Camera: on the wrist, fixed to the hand. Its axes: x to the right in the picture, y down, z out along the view.
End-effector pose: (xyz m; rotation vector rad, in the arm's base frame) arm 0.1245 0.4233 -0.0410 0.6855 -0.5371 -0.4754
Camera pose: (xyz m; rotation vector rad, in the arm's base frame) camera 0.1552 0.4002 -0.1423 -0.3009 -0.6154 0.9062
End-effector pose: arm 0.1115 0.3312 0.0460 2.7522 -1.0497 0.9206
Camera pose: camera 0.1264 0.4070 0.1219 1.0243 -2.8285 0.6309
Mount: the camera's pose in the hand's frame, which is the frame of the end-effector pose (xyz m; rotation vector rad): 0.0059 -0.0791 -0.0738 -0.5079 0.1567 1.5816
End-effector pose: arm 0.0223 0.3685 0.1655 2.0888 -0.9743 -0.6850
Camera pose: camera 0.1109 0.4280 0.1467 0.4935 -1.6848 0.1041
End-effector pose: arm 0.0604 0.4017 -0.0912 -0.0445 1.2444 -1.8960
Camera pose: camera -0.0257 0.4640 -0.0700 0.6370 1.1824 -0.2184
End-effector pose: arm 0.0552 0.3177 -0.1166 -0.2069 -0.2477 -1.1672
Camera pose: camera -0.0095 0.2613 -0.1827 -0.6041 0.3510 0.3609
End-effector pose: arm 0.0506 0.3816 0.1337 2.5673 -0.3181 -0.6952
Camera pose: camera 0.1022 0.4756 0.1494 1.2103 -1.5618 0.0715
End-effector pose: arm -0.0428 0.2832 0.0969 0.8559 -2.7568 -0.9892
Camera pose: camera 0.0093 0.1887 0.1061 -1.1042 -1.8529 -0.9429
